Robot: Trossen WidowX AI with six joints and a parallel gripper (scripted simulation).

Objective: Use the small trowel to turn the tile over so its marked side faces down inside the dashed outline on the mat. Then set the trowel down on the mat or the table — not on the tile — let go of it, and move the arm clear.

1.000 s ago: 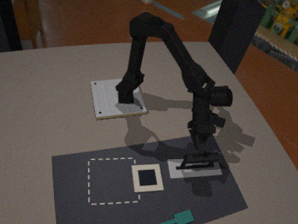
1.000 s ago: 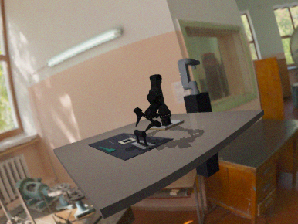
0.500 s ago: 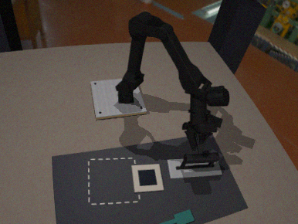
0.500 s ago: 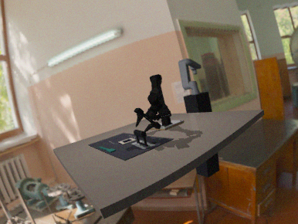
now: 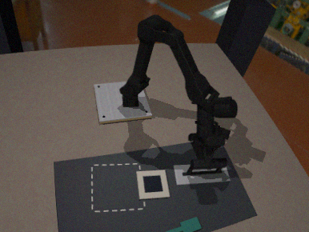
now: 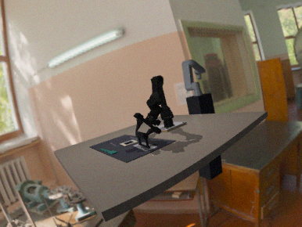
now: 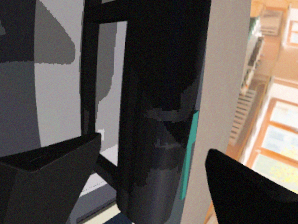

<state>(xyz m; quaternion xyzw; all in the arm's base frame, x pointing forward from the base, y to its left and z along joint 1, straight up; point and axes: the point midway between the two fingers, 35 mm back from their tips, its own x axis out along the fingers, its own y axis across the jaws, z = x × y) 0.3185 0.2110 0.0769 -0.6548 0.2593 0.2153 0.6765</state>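
Now: the trowel 30 mm below my gripper tip. The rest, counted from my gripper tip: tile 20 mm ahead, 170 mm to the right, 70 mm below; dark mat 50 mm ahead, 160 mm to the right, 90 mm below; teal strip 190 mm ahead, 120 mm to the right, 70 mm below.
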